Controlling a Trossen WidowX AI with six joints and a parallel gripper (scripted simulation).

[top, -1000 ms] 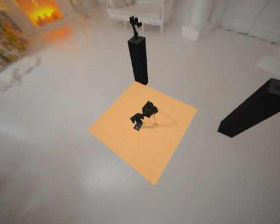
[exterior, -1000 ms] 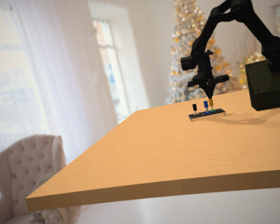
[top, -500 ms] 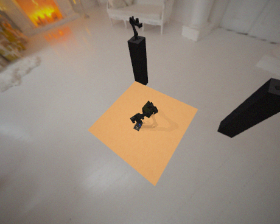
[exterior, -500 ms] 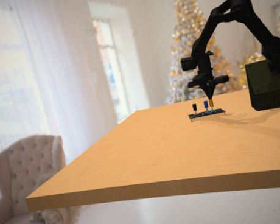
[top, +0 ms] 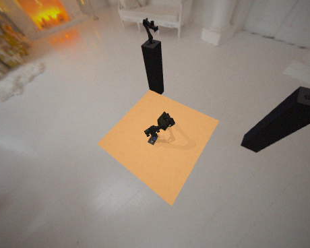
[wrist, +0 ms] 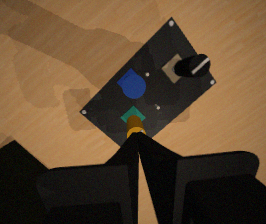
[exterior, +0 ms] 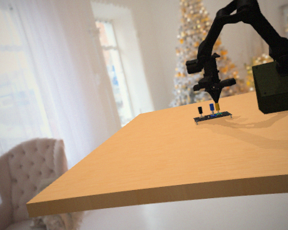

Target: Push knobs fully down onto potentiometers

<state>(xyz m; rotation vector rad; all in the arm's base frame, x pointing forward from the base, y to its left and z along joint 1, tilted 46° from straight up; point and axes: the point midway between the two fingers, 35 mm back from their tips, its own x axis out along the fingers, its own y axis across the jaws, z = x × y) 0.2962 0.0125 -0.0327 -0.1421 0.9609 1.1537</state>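
Now: the yellow knob 1 cm below my gripper tip. Round my gripper tip: black knob 8 cm ahead, 2 cm to the left, 1 cm below.
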